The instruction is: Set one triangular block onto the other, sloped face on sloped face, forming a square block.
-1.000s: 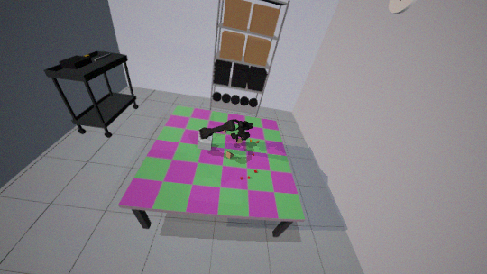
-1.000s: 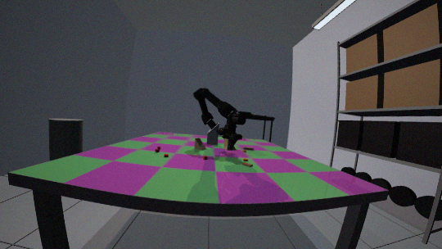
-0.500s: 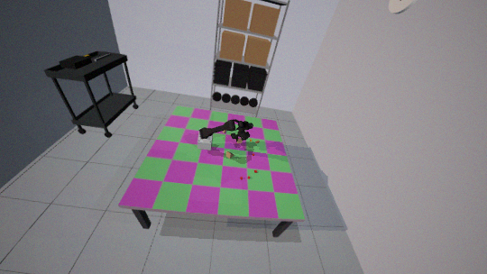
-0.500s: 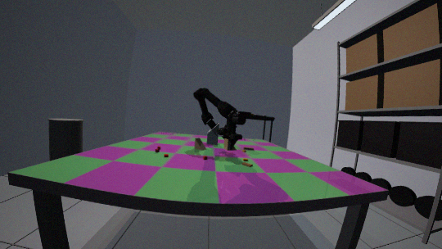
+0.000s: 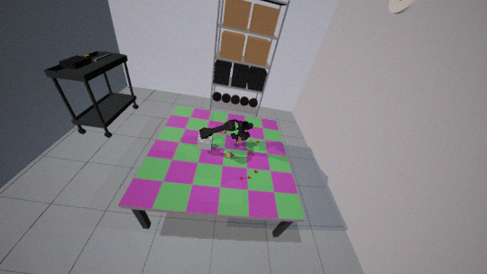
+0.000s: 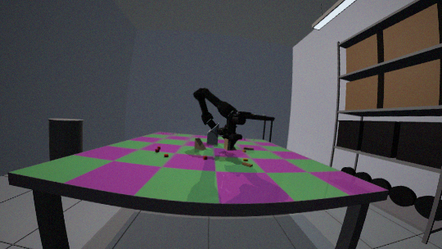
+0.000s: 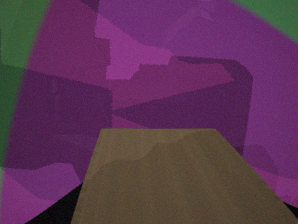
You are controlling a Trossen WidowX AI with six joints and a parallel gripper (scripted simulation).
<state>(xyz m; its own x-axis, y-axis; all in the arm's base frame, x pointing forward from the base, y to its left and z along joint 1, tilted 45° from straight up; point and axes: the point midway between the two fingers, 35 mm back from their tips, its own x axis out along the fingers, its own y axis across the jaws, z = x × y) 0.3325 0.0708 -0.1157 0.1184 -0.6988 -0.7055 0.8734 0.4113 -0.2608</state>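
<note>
My gripper tip is 10 mm to the left of the triangular block and 10 mm below it.
</note>
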